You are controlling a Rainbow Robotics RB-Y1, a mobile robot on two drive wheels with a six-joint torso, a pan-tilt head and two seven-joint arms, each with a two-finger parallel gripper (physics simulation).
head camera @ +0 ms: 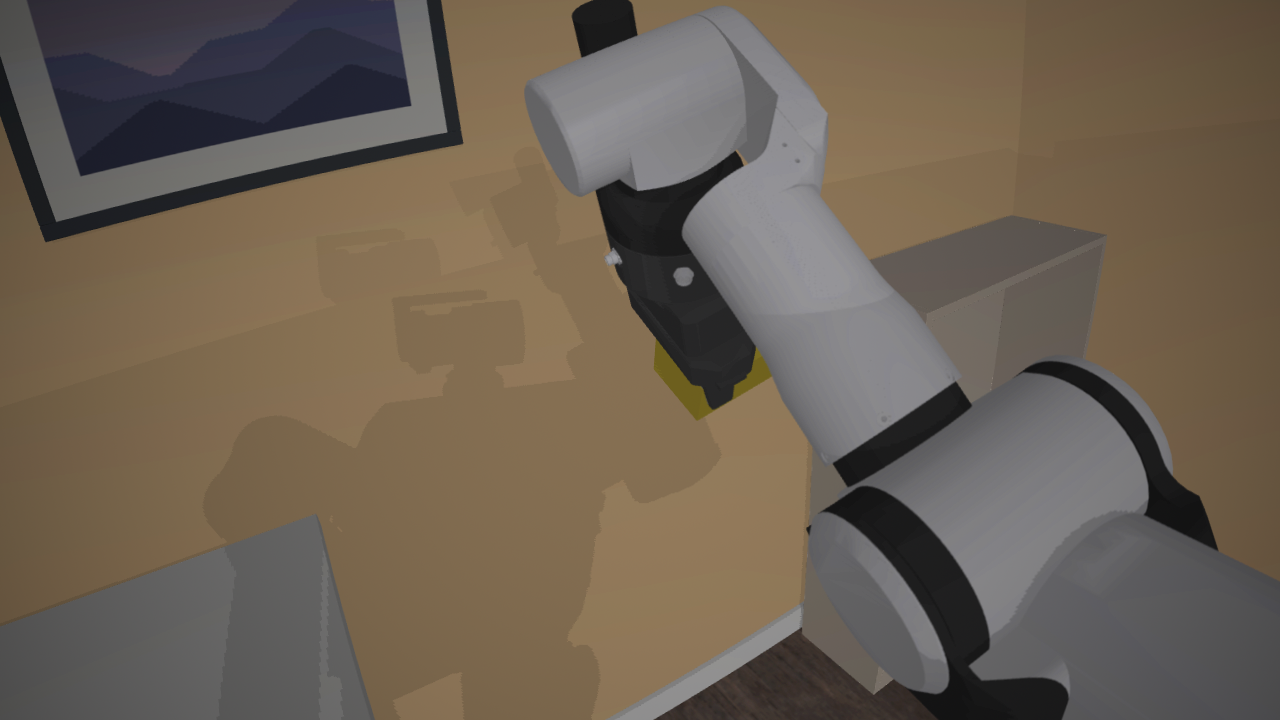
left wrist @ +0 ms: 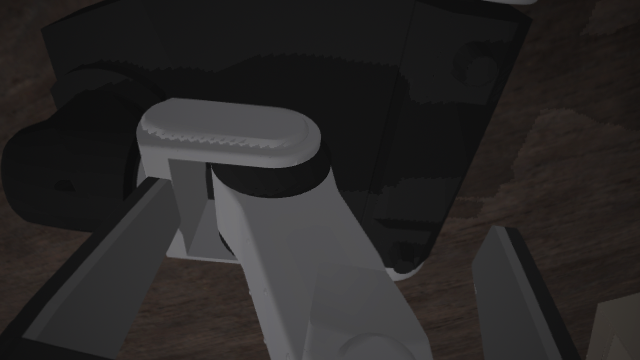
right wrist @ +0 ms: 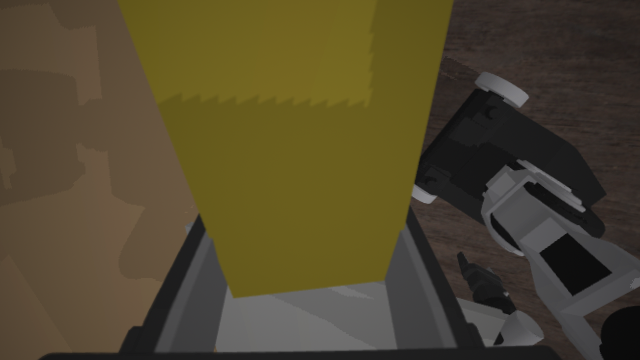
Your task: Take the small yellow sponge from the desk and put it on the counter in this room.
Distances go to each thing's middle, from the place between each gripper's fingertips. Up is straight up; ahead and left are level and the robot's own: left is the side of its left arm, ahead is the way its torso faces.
Now: left hand 70 cm below the small yellow sponge (head camera: 692,397), 51 cm short of it and 36 cm to the left of it. From my left hand the other things lie so: framed mountain picture (head camera: 117,117): 108 cm above, 84 cm ahead, 16 cm to the left.
Right now my right hand is 1 cm short of the small yellow sponge, 3 cm to the left of it and 1 cm below it. Round my right hand: framed mountain picture (35 cm ahead, 49 cm to the left, 39 cm above).
